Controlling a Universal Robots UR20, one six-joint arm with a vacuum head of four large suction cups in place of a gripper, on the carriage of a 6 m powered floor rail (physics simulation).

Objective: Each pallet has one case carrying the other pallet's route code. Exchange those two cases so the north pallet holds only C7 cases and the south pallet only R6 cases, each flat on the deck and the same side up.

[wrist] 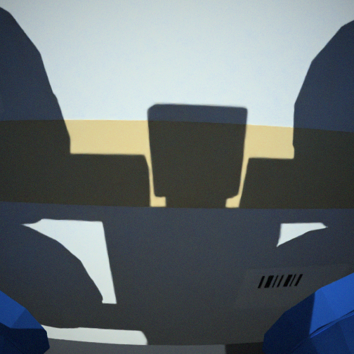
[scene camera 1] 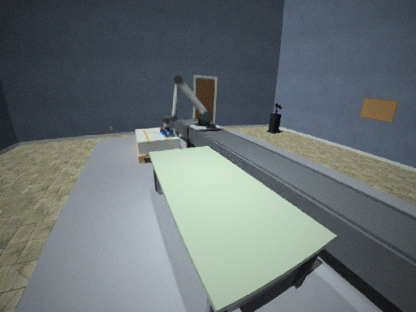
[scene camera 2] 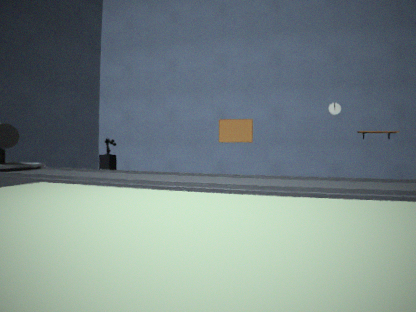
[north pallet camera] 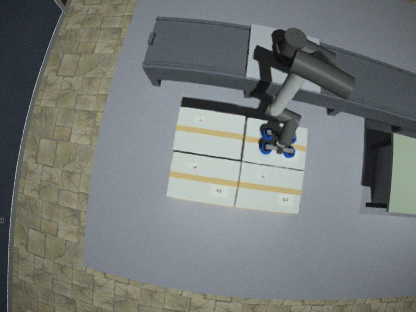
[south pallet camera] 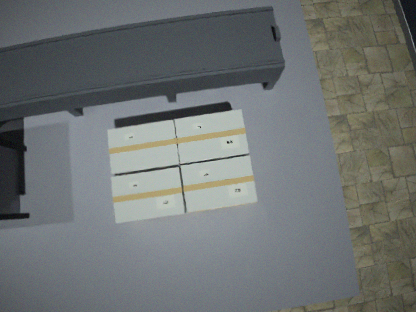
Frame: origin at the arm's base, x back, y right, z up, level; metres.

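Seen in the pictures: arm's base, origin of its link: [scene camera 1: 203, 125] [north pallet camera: 286, 55].
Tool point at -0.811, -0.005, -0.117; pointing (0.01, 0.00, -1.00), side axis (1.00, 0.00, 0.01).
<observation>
Offsets run from my tool point to a thing's top centre, as dx, dy, dz. "*": to the spot under its first point. Level surfaces: height alone.
The north pallet @[* -0.530, -0.318, -0.375] [scene camera 1: 142, 159] carries white cases, four across its top, each with a tan stripe. My suction head [scene camera 1: 167, 133] [north pallet camera: 278, 142] [wrist: 160, 325] is low over the rail-side right case @[+0.002, -0.002, -0.054] [north pallet camera: 251, 155] [wrist: 175, 60], whose route label is hidden. A shadow of the head lies on this case and no cup seal shows, so I take the head as open. The two front north cases @[-0.390, +0.584, -0.054] [north pallet camera: 202, 191] @[-0.390, -0.002, -0.054] [north pallet camera: 269, 202] bear small labels that look like C7. In the south pallet camera, four cases show; the front left one [south pallet camera: 142, 212] seems C7, the two right ones [south pallet camera: 210, 151] [south pallet camera: 215, 200] seem R6.
A pale green table @[dz +0.077] [scene camera 1: 235, 210] [scene camera 2: 210, 245] [north pallet camera: 404, 175] stands between the pallet areas. The rail [scene camera 1: 300, 180] [north pallet camera: 200, 47] [south pallet camera: 150, 60] runs alongside the pallets. A black stand [scene camera 1: 274, 123] [scene camera 2: 107, 161] is beyond the rail.
</observation>
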